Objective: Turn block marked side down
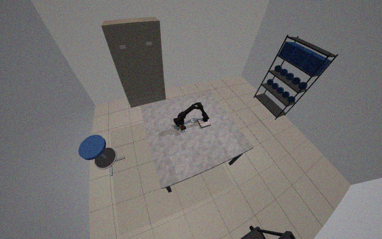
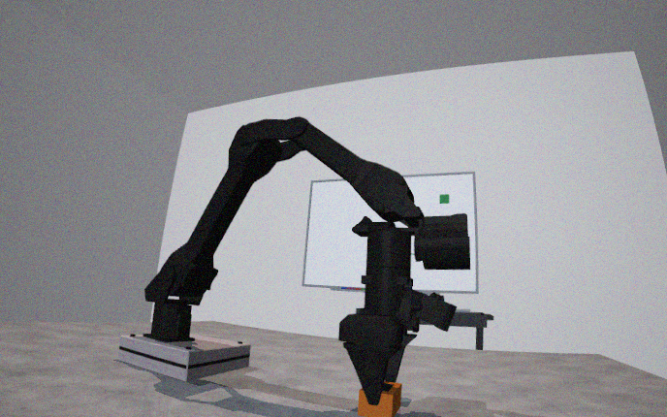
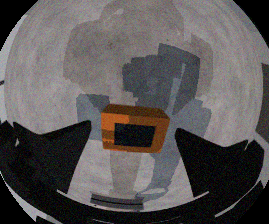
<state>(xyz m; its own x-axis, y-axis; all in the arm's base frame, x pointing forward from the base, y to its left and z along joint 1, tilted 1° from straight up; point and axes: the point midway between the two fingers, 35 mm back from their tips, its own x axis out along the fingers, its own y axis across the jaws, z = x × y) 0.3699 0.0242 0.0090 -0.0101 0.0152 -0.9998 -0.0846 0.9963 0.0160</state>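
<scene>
The orange block is right at my gripper tip.
</scene>
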